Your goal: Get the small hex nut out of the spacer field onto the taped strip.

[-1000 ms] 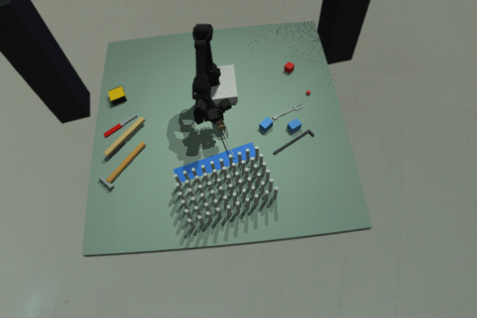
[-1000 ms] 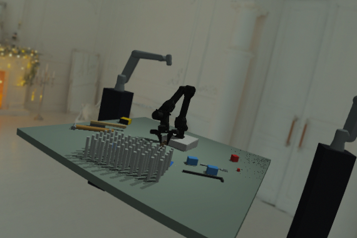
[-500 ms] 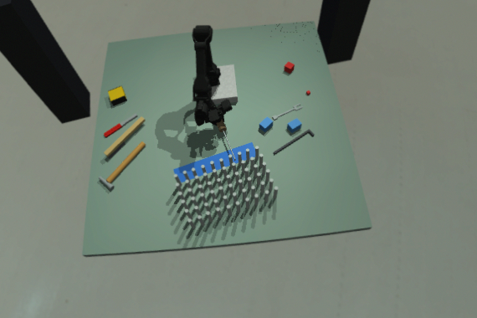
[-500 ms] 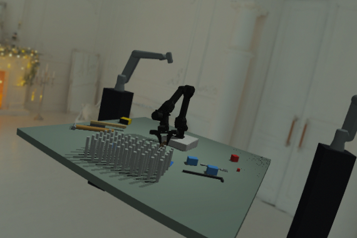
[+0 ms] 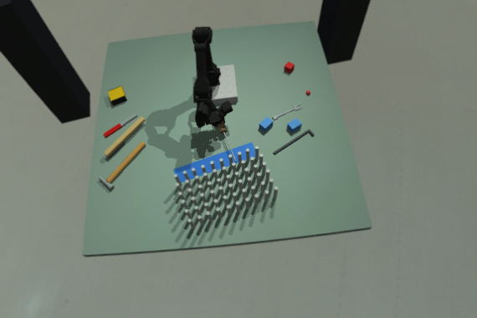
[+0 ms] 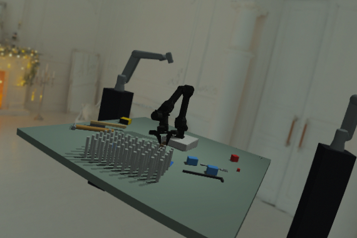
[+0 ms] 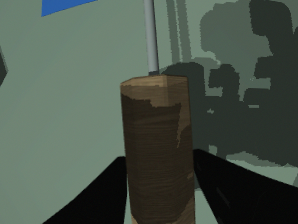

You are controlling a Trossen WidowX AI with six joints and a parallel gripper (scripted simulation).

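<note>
The blue taped strip is 180 mm ahead of my gripper tip, 70 mm to the right of it and 40 mm below it. Also, from my gripper tip: small red ball 490 mm to the left, 90 mm behind, 30 mm below; small wrench 350 mm to the left, 30 mm below, 10 mm behind; hex nut 330 mm ahead, 30 mm to the left, 30 mm below.
</note>
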